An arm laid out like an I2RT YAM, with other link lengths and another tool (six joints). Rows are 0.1 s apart.
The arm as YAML. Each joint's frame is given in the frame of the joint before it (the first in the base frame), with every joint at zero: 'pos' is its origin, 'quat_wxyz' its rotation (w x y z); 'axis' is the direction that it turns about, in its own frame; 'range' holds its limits. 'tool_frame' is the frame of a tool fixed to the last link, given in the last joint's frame.
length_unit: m
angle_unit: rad
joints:
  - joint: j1
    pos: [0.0, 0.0, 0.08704]
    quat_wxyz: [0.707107, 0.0, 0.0, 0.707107]
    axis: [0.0, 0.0, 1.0]
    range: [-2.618, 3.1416]
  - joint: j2
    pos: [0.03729, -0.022, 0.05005]
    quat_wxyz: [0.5, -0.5, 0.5, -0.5]
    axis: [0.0, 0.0, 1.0]
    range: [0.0, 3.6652]
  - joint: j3
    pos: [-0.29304, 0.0, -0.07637]
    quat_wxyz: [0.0, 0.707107, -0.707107, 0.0]
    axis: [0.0, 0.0, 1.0]
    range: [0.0, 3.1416]
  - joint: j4
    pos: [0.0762, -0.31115, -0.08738]
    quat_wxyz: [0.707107, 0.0, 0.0, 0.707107]
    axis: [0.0, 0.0, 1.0]
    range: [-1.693, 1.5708]
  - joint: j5
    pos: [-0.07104, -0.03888, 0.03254]
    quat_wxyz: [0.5, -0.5, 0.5, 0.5]
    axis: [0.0, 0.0, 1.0]
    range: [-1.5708, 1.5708]
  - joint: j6
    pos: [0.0, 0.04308, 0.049]
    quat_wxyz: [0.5, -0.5, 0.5, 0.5]
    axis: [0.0, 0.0, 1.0]
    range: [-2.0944, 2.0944]
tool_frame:
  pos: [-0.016, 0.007, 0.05]
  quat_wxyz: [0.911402, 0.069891, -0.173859, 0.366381]
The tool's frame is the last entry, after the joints.
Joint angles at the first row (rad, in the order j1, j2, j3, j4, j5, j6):
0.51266 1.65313 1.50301 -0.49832 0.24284 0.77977
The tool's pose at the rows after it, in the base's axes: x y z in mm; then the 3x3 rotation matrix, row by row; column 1 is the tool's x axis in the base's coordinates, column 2 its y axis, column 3 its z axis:
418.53, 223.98, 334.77; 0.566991, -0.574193, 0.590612; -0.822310, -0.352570, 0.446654; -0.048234, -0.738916, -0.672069
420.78, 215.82, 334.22; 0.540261, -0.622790, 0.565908; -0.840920, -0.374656, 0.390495; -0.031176, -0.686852, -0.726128
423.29, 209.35, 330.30; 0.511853, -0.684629, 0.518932; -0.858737, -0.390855, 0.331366; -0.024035, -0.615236, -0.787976
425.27, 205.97, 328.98; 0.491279, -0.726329, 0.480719; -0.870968, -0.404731, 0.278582; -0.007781, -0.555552, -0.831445
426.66, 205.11, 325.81; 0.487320, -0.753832, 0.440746; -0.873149, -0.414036, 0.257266; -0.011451, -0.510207, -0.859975
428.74, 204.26, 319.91; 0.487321, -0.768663, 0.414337; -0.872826, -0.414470, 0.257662; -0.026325, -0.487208, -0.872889
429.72, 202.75, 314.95; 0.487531, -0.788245, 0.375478; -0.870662, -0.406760, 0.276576; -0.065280, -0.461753, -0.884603
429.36, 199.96, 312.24; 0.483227, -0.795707, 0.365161; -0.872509, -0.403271, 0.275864; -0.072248, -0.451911, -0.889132
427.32, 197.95, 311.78; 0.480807, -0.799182, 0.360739; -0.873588, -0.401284, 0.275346; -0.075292, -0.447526, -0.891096
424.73, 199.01, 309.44; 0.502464, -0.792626, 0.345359; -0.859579, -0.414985, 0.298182; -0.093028, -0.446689, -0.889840
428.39, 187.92, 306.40; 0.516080, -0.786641, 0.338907; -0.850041, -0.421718, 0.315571; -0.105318, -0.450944, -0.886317
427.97, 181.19, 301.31; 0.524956, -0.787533, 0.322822; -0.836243, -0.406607, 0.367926; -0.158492, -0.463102, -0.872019
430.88, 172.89, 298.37; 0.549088, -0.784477, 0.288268; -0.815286, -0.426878, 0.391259; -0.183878, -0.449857, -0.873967
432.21, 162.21, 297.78; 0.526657, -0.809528, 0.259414; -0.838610, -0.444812, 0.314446; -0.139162, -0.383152, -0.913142
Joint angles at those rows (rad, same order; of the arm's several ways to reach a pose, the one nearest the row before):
0.49727 1.67550 1.54228 -0.59562 0.26569 0.76906
0.48574 1.70615 1.59554 -0.68990 0.29546 0.76393
0.47558 1.75378 1.66276 -0.80537 0.31974 0.77050
0.47245 1.79699 1.72569 -0.89935 0.34751 0.77458
0.46929 1.83013 1.76740 -0.96216 0.34671 0.77620
0.46276 1.84793 1.77703 -0.98125 0.33123 0.77701
0.45126 1.86408 1.78971 -1.00963 0.29165 0.78306
0.44497 1.86365 1.78286 -1.01468 0.28495 0.78393
0.44245 1.85646 1.77330 -1.01759 0.28239 0.78503
0.44198 1.84627 1.75408 -1.00582 0.25463 0.76906
0.41202 1.83279 1.72708 -0.97982 0.22197 0.73308
0.38601 1.81209 1.68612 -0.94910 0.15465 0.72510
0.35886 1.81637 1.68513 -0.95574 0.10572 0.68115
0.34874 1.84539 1.72714 -1.03136 0.16478 0.66249

